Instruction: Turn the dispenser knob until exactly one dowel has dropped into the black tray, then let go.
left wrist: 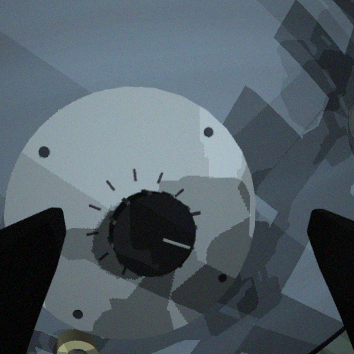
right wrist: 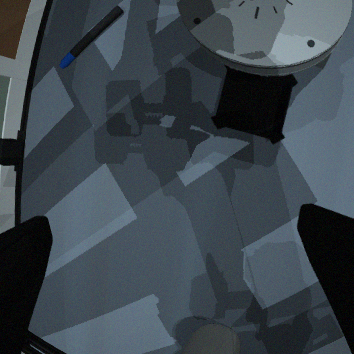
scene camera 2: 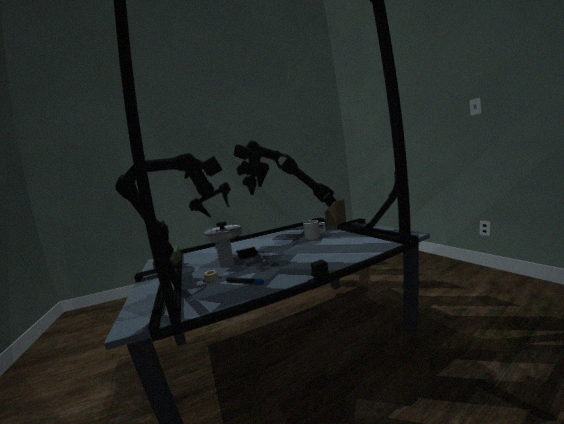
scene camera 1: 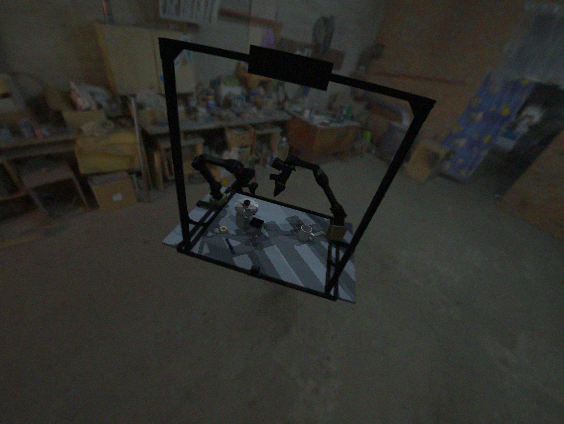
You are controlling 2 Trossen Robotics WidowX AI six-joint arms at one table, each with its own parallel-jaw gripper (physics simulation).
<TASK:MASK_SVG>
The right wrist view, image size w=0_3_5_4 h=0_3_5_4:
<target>my right gripper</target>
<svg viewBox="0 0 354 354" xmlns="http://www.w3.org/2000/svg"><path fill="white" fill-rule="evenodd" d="M44 215L33 216L0 233L0 354L20 354L30 318L45 275L52 245L49 222ZM302 204L297 220L298 234L312 269L339 323L351 354L354 354L354 218L313 203Z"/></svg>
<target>blue-capped marker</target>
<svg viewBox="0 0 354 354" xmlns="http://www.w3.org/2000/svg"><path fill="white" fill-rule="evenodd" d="M118 5L97 22L60 60L59 66L61 68L67 67L103 29L123 12Z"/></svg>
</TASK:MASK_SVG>
